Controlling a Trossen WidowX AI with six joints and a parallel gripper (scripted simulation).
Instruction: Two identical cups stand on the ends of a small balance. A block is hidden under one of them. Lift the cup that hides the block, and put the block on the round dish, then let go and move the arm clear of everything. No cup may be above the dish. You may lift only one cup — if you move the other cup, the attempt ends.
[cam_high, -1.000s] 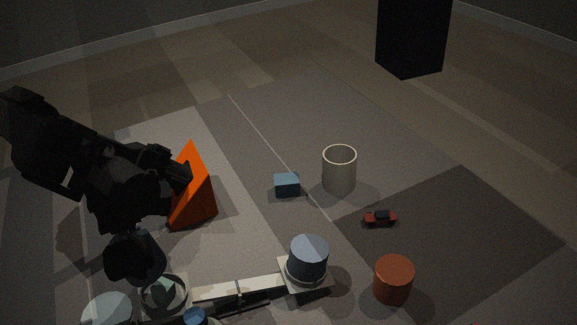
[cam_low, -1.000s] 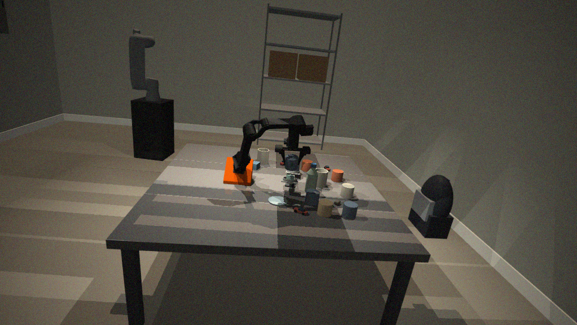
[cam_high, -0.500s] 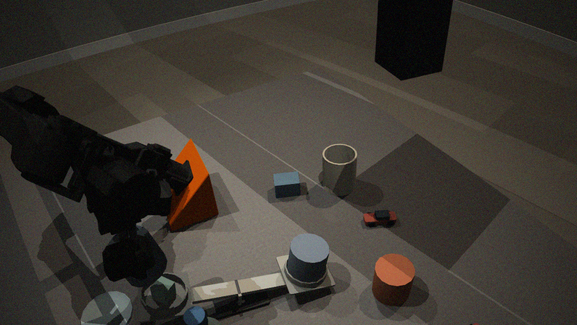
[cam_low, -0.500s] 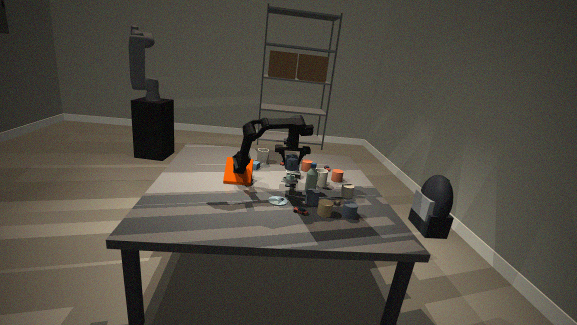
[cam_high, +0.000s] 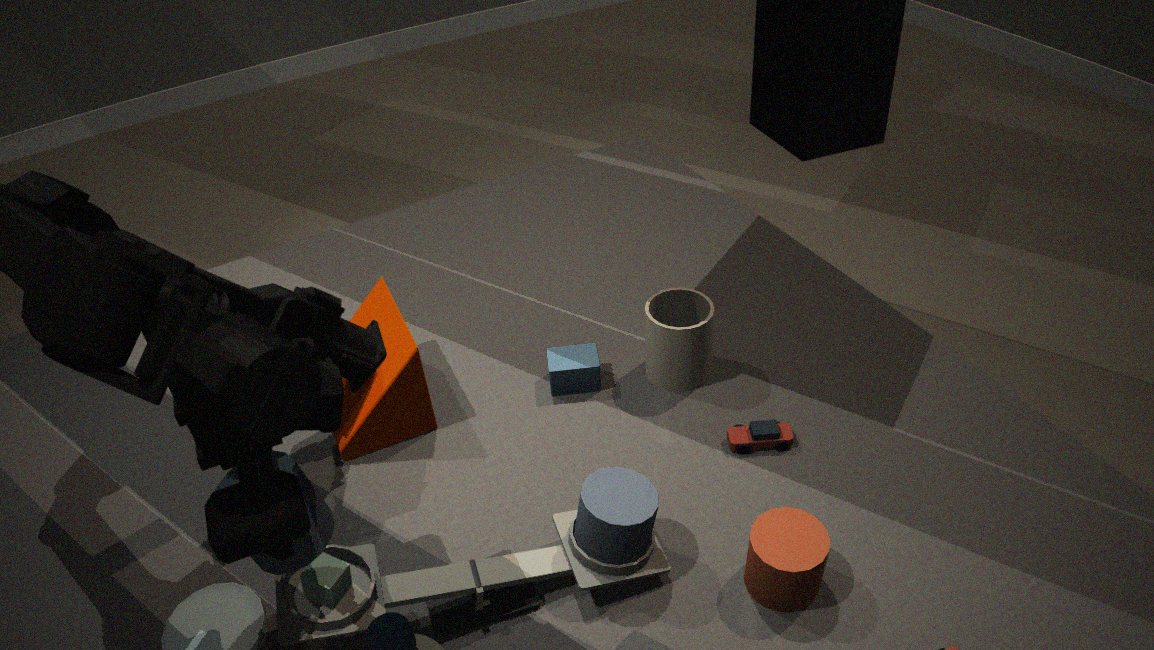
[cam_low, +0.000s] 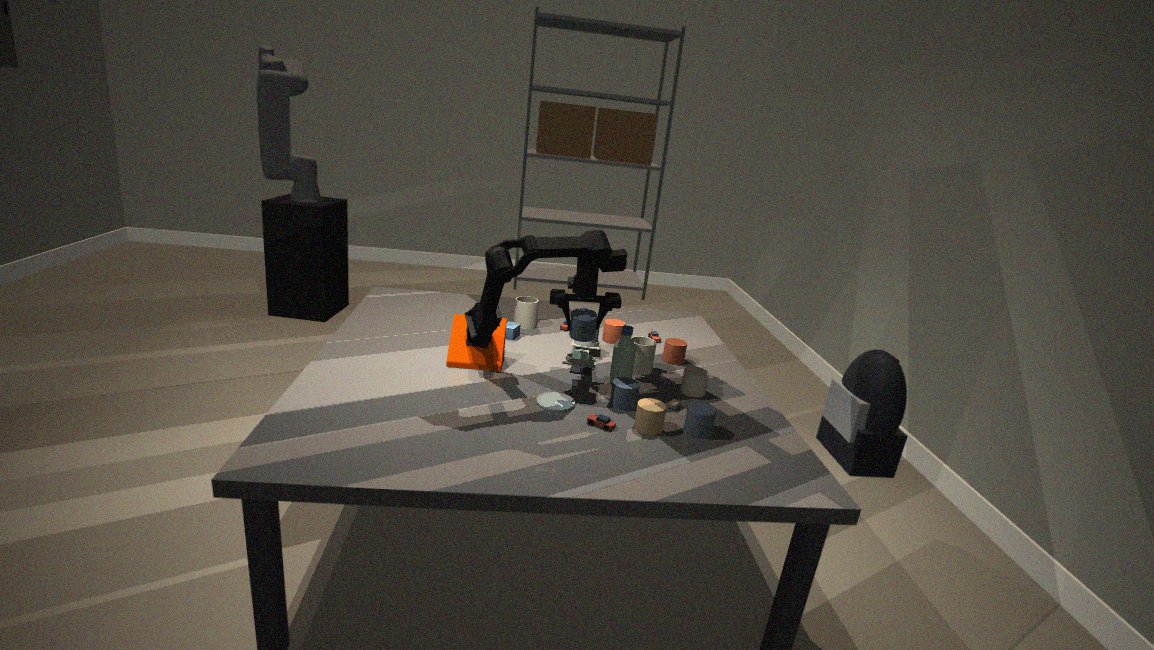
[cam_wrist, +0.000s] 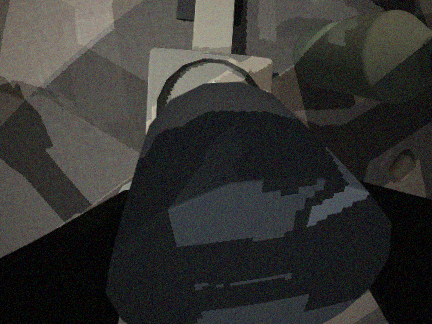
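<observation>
The pale green block is 10 mm to the left of my gripper tip and 80 mm below it. From my gripper tip the other things lie so: blue block: 240 mm behind, 320 mm to the left, 150 mm below; pale round dish: 50 mm behind, 110 mm to the right, 170 mm below.
</observation>
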